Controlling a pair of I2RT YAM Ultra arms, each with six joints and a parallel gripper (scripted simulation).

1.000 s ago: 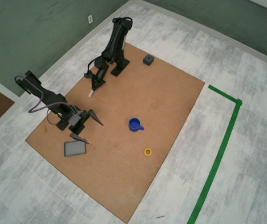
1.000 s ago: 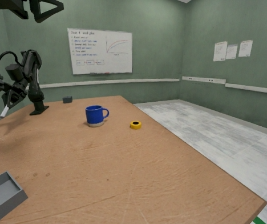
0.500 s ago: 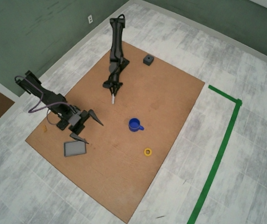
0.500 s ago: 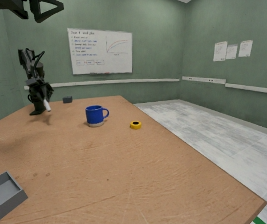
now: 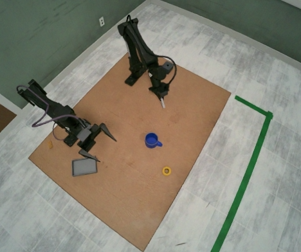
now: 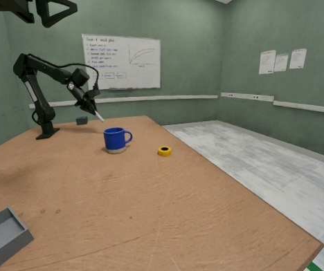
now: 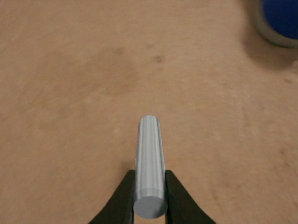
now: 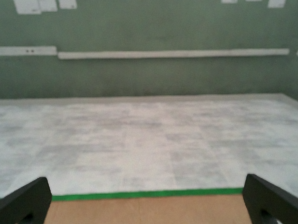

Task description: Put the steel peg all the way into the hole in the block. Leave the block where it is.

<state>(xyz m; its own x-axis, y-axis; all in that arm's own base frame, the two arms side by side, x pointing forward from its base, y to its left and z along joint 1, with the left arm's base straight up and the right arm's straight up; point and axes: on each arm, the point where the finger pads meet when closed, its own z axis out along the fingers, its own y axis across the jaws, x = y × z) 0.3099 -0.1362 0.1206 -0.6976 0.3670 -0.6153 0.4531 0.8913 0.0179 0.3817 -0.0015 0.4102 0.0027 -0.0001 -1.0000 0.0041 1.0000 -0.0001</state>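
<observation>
The steel peg lies 20 mm ahead of my left hand, 10 mm to the right of it and 20 mm below it. From my left hand the other things lie so: dark grey block (170 mm behind, 320 mm to the left, 90 mm below); blue mug (110 mm ahead, 240 mm to the right, 80 mm below); yellow ring (290 mm ahead, 320 mm to the right, 110 mm below).
</observation>
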